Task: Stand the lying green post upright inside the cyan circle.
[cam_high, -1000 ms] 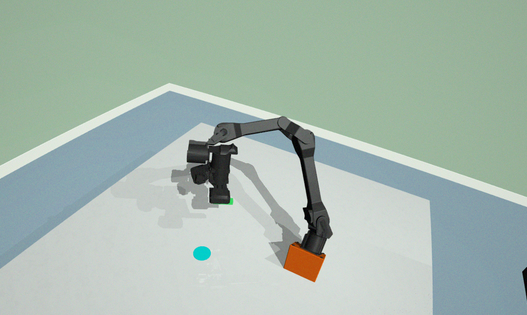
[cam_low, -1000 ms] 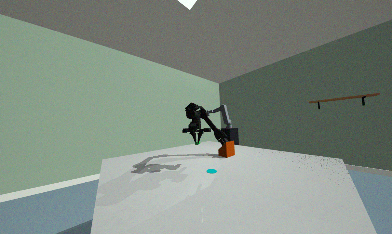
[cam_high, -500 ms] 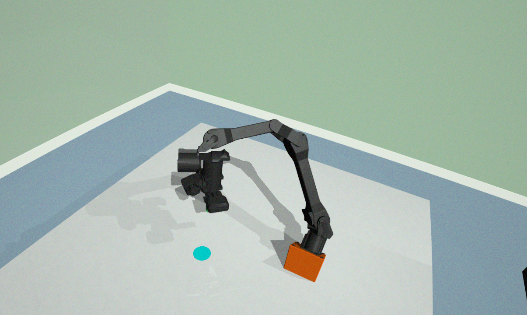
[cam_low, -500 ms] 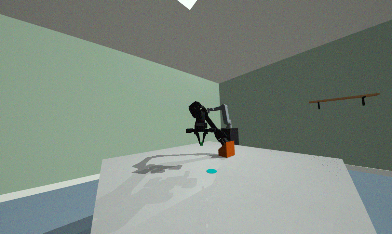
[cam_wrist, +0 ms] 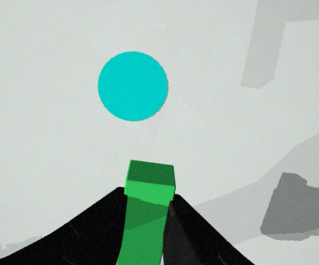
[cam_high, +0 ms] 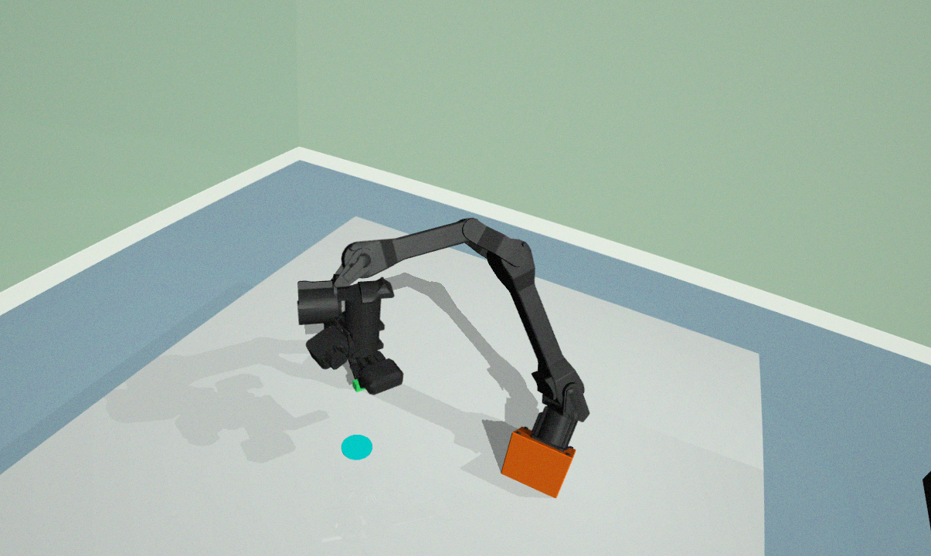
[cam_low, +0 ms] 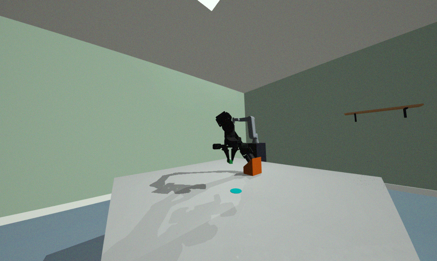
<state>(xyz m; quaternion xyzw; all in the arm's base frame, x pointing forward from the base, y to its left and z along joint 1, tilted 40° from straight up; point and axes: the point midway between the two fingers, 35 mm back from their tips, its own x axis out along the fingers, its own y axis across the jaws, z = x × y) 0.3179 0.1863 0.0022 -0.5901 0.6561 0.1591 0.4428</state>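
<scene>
The cyan circle is 1 cm behind my gripper tip, 2 cm to the left of it and 15 cm below it. From my gripper tip the other things lie so: green post: 1 cm behind, 2 cm to the right.
</scene>
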